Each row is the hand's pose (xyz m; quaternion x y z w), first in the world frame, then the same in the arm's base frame.
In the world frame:
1: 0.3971 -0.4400 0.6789 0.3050 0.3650 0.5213 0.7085
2: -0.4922 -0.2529 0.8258 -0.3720 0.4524 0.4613 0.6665
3: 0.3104 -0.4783 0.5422 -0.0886 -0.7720 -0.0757 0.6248
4: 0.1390 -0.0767 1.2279 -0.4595 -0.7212 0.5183 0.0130
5: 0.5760 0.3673 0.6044 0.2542 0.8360 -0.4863 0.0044
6: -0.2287 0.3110 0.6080 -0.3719 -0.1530 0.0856 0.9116
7: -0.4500 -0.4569 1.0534 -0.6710 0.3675 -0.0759 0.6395
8: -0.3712 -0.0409 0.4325 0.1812 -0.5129 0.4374 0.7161
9: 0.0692 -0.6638 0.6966 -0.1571 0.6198 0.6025 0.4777
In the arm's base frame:
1: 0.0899 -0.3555 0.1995 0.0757 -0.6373 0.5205 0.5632
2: 0.0964 0.4196 -0.2973 -0.1938 -0.4407 0.0088 0.8764
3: 0.2444 -0.2937 0.1974 -0.1571 0.7973 0.5074 0.2867
4: -0.4827 -0.0089 -0.0286 0.7148 0.4844 0.4112 0.2922
5: -0.2897 0.0277 0.8306 0.6192 0.5411 0.3104 0.4770
6: -0.0649 0.6055 0.3145 0.1080 -0.7582 -0.4449 0.4642
7: -0.0036 0.2259 -0.5157 0.0620 -0.1979 -0.5013 0.8400
8: 0.2901 0.5177 0.1115 0.0420 0.9957 -0.0299 0.0772
9: 0.2668 -0.2490 -0.1401 -0.2561 -0.3056 0.3360 0.8533

